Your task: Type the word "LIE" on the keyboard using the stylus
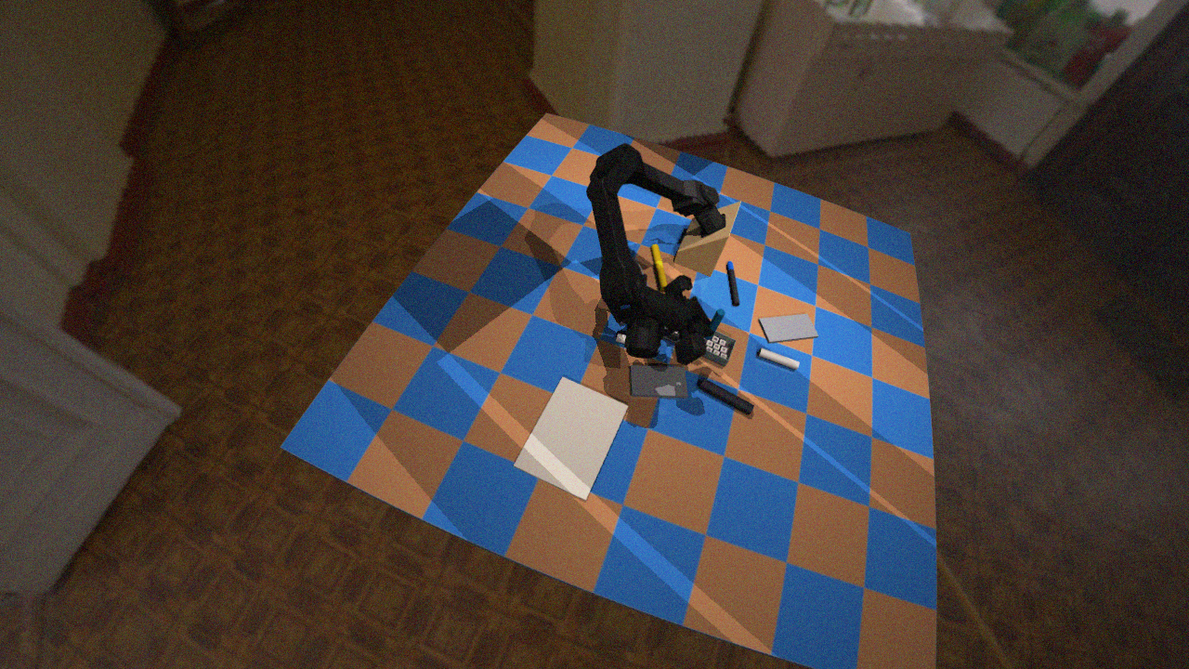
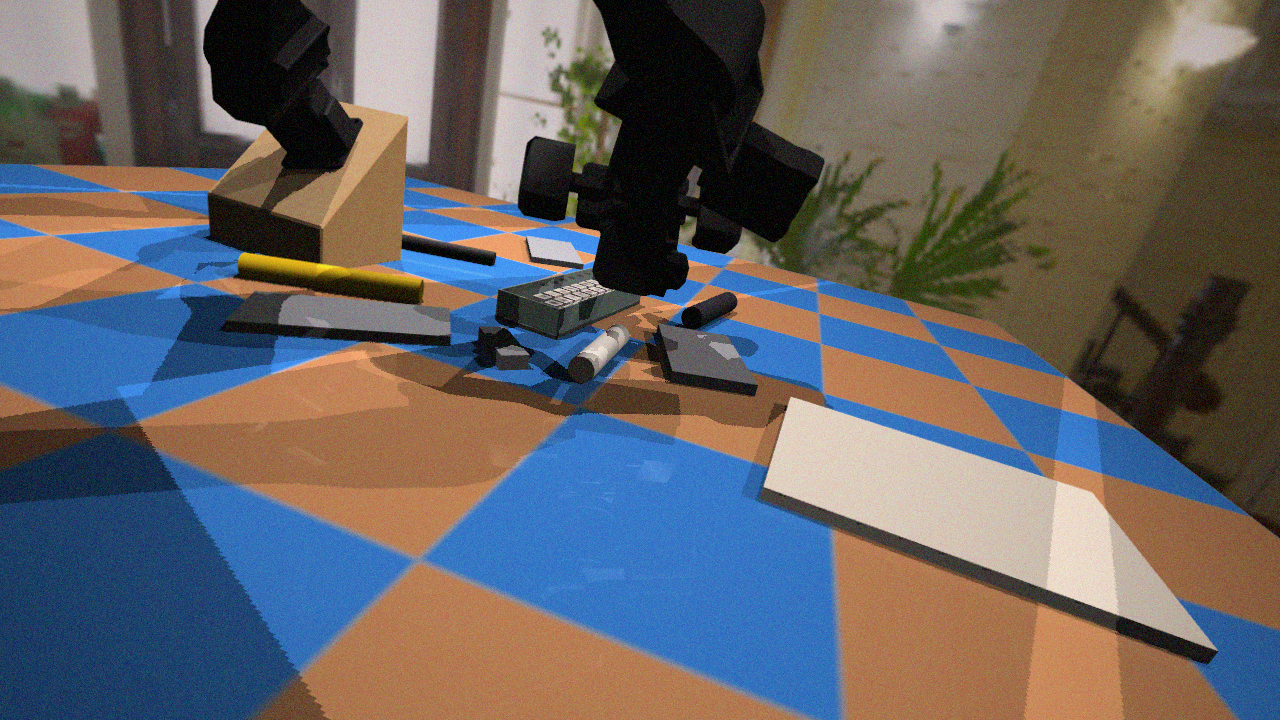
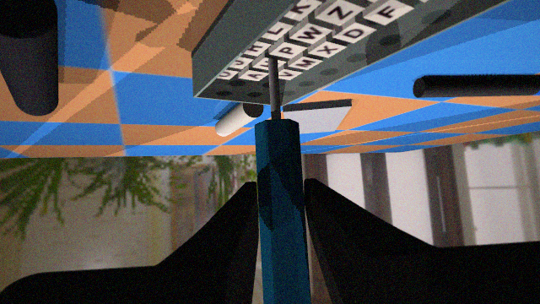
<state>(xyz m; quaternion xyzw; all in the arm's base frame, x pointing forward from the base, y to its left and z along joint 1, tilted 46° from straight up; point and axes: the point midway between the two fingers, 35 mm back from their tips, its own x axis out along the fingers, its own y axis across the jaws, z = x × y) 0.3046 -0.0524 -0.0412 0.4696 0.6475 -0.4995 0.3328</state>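
Right now the L key is 7 cm below my gripper tip. From my gripper tip the other things lie so: small grey block 4 cm behind, 18 cm to the right, 8 cm below; stylus 1 cm below; black cylinder 11 cm ahead, 6 cm to the left, 7 cm below.
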